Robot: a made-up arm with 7 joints.
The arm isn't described. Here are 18 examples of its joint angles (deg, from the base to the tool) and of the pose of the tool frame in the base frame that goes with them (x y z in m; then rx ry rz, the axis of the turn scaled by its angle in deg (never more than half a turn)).
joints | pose
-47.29 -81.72 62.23 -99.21 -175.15 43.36 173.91 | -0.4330 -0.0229 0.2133 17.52 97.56 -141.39
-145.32 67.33 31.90 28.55 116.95 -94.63 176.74 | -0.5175 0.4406 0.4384 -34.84 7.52 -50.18
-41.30 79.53 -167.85 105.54 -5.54 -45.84 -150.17 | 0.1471 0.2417 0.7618 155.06 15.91 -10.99
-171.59 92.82 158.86 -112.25 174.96 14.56 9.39 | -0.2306 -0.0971 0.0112 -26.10 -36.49 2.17
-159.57 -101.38 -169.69 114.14 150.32 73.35 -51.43 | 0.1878 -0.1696 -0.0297 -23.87 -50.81 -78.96
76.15 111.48 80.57 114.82 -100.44 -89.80 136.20 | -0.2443 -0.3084 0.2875 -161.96 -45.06 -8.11
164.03 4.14 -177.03 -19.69 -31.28 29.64 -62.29 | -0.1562 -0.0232 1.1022 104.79 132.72 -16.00
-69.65 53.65 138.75 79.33 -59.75 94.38 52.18 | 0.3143 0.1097 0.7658 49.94 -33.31 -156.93
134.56 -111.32 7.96 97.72 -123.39 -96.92 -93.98 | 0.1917 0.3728 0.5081 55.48 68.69 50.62
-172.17 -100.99 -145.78 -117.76 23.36 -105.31 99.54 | 0.2506 0.1256 0.5004 -50.36 36.35 -107.64
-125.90 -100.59 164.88 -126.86 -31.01 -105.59 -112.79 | 0.0437 -0.2125 0.5048 34.12 30.26 35.95
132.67 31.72 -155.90 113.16 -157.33 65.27 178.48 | 0.1635 0.0002 0.7770 161.34 34.16 -23.49
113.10 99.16 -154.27 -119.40 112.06 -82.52 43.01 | -0.2542 -0.1185 0.0588 74.30 69.21 59.89
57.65 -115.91 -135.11 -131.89 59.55 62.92 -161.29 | -0.2848 0.1391 0.4926 88.24 -145.25 42.03
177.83 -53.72 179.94 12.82 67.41 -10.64 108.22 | 0.6732 0.0353 0.7405 13.20 -116.60 8.45
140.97 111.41 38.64 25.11 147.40 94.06 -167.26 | -0.5675 -0.3259 0.0576 -16.16 145.91 32.78
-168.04 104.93 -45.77 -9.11 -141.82 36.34 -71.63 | -0.7246 0.2253 0.2196 109.51 58.09 47.56
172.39 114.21 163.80 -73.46 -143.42 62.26 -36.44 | -0.2561 -0.1004 -0.1532 24.33 -56.60 10.99
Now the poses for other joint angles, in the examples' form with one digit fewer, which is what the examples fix.
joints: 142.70 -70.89 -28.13 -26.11 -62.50 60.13 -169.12
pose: 0.557 0.476 0.458 -82.6 -51.8 72.9
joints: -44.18 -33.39 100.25 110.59 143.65 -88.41 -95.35
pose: 0.103 -0.316 0.524 73.3 63.3 -127.8
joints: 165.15 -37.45 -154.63 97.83 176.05 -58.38 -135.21
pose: 0.445 -0.033 0.386 -19.3 -8.3 -143.6
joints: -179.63 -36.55 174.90 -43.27 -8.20 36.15 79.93
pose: 0.231 -0.018 1.044 131.2 -87.7 -30.4
